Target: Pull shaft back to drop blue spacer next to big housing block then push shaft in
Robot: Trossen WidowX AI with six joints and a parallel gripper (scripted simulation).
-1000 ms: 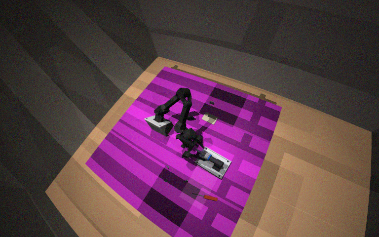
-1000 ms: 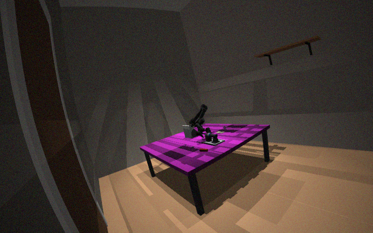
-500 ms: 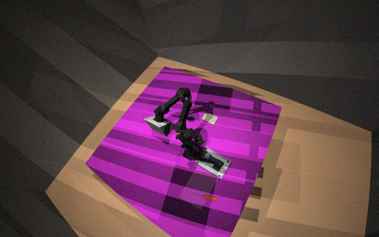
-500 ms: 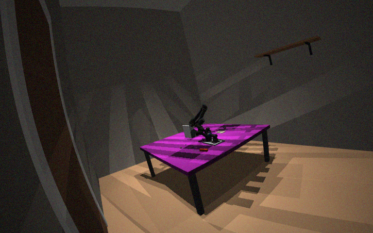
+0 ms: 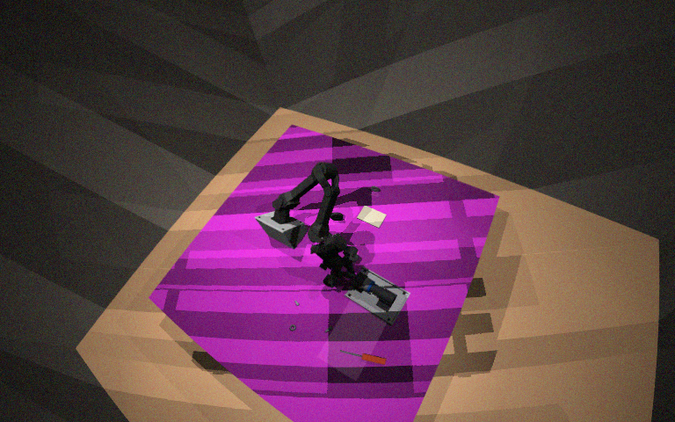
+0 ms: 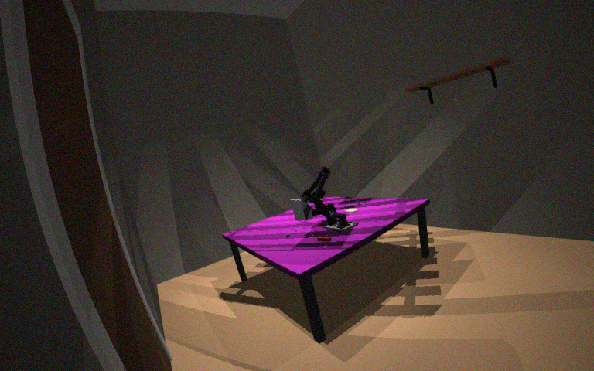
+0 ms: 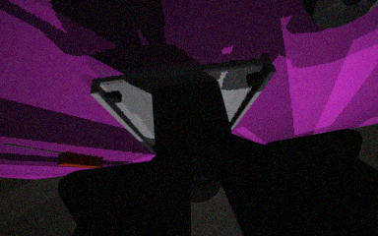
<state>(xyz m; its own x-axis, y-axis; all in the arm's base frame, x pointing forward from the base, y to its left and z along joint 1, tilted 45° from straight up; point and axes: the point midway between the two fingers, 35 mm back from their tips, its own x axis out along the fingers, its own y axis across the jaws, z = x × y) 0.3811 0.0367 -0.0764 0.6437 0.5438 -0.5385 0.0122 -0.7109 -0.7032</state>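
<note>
Right now the blue spacer is 80 mm ahead of my gripper tip and 20 mm above it. Also, from my gripper tip: dark shaft (40 mm ahead, 30 mm above); then grey ring (70 mm behind, 90 mm to the left, 50 mm below); then orange-handled screwdriver (190 mm ahead, 240 mm to the right, 50 mm below).
</note>
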